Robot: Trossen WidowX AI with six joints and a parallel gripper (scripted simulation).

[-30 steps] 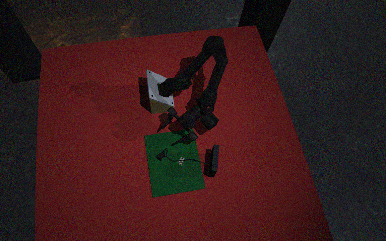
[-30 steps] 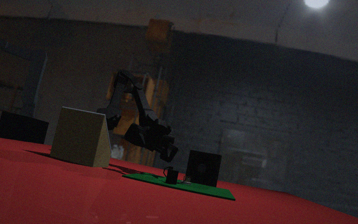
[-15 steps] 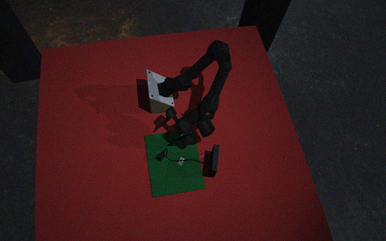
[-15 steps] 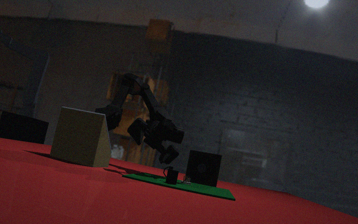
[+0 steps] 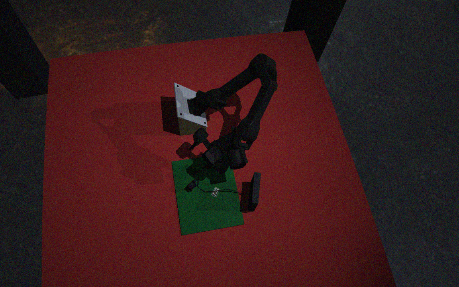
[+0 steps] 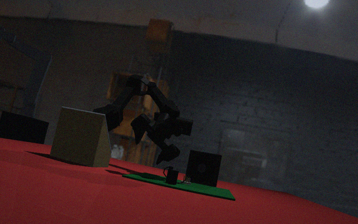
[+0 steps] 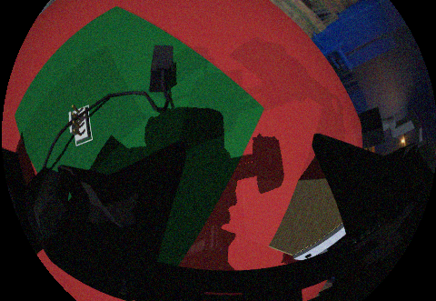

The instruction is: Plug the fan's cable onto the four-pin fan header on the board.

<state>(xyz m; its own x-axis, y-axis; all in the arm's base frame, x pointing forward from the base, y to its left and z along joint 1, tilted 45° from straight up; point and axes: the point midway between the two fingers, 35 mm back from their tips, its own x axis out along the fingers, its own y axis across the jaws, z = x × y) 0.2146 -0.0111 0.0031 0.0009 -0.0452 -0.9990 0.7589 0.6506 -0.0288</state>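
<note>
Now: gripper tip 90 mm short of the black plug, 30 mm to the left of it and 50 mm above it. The rest, counted from my gripper tip: green board (120 mm ahead, 20 mm to the left, 90 mm below); then four-pin header (130 mm ahead, 50 mm to the left, 70 mm below); then black fan (170 mm ahead, 180 mm to the left, 10 mm below).
</note>
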